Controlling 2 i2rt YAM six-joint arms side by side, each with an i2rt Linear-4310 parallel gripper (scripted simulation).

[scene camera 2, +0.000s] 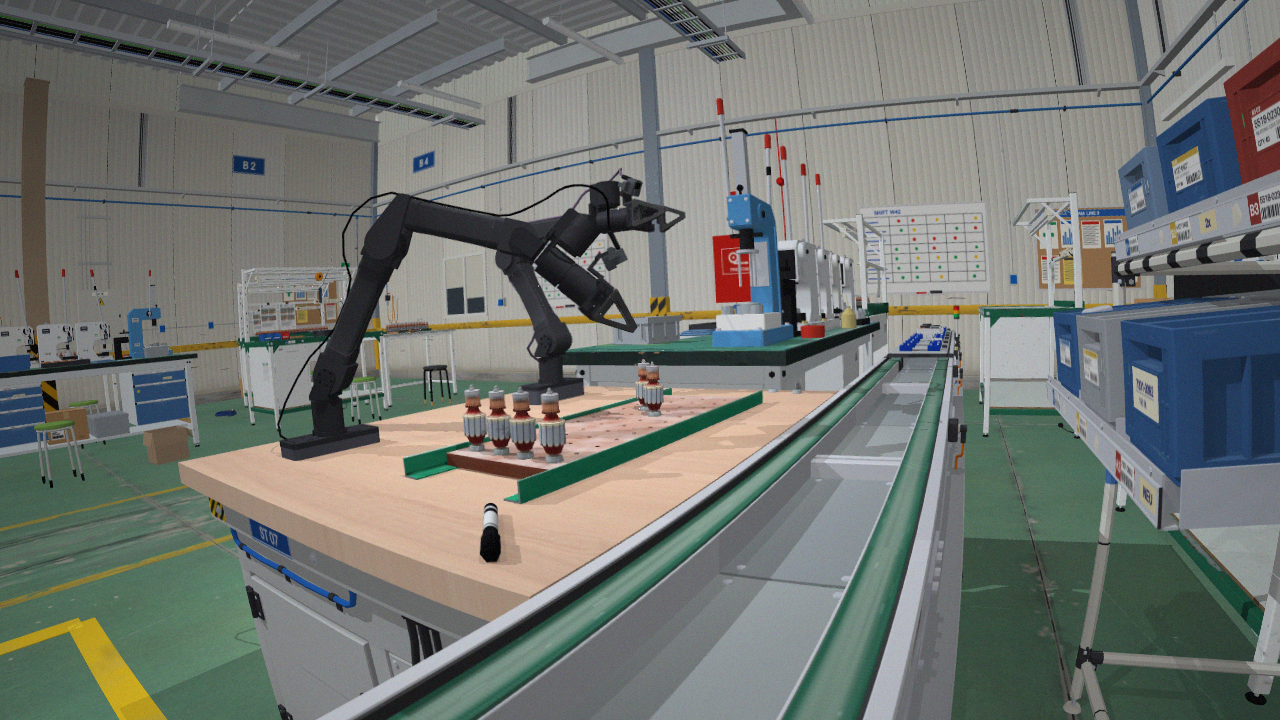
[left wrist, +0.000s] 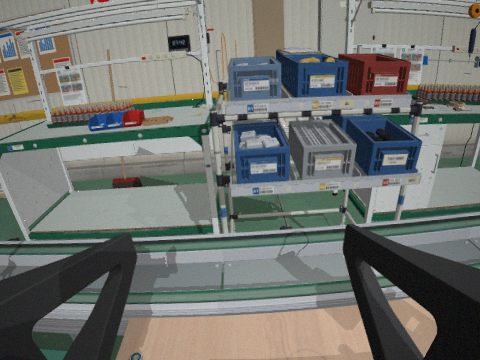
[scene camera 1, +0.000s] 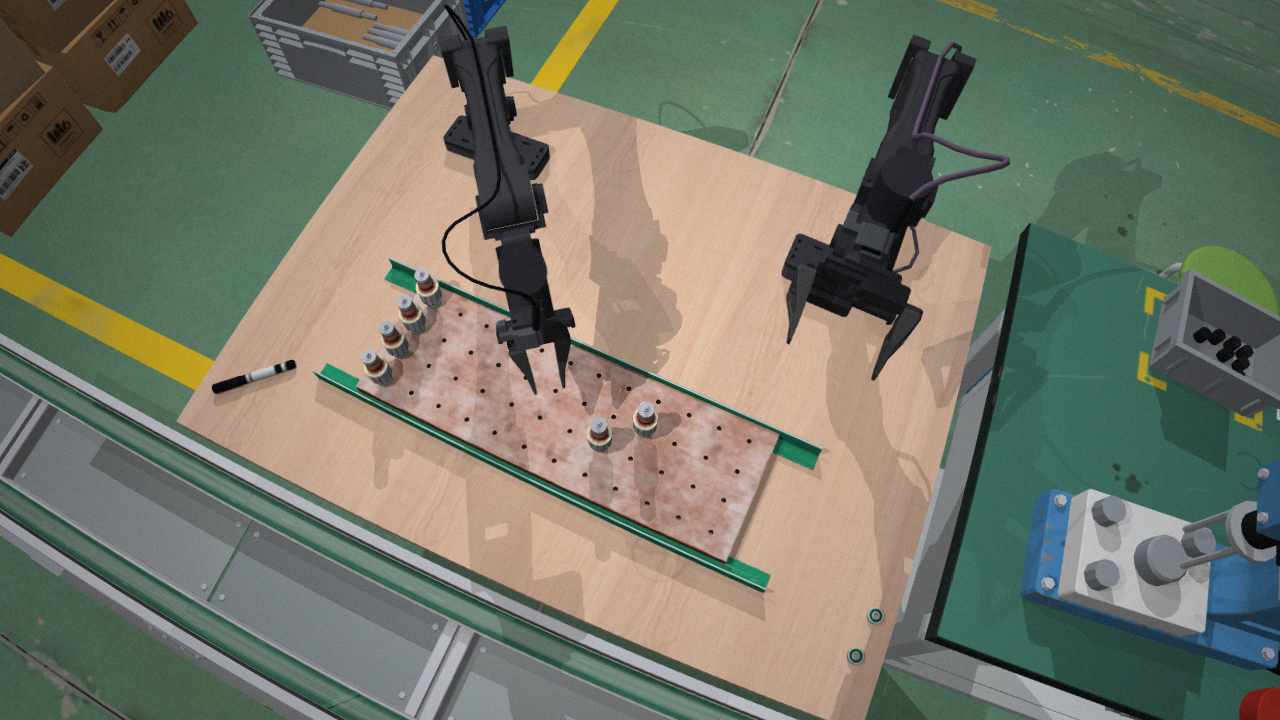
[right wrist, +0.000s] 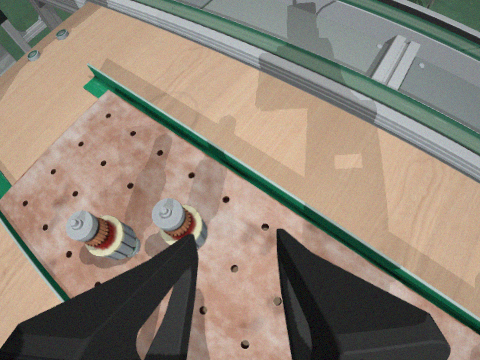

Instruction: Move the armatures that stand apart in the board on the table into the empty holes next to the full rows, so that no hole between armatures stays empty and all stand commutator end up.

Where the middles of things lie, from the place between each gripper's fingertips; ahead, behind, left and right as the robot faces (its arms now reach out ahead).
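Here is my right gripper [scene camera 2: 633, 329], and it is 52 cm to the left of the marker [scene camera 2: 490, 547], 14 cm short of it and 19 cm above it. By its middle, the marker is nearer to my right gripper than to my left hand.
From my left hand [scene camera 1: 831, 360], the marker is 210 mm ahead and 840 mm to the right, and it lies 430 mm below.
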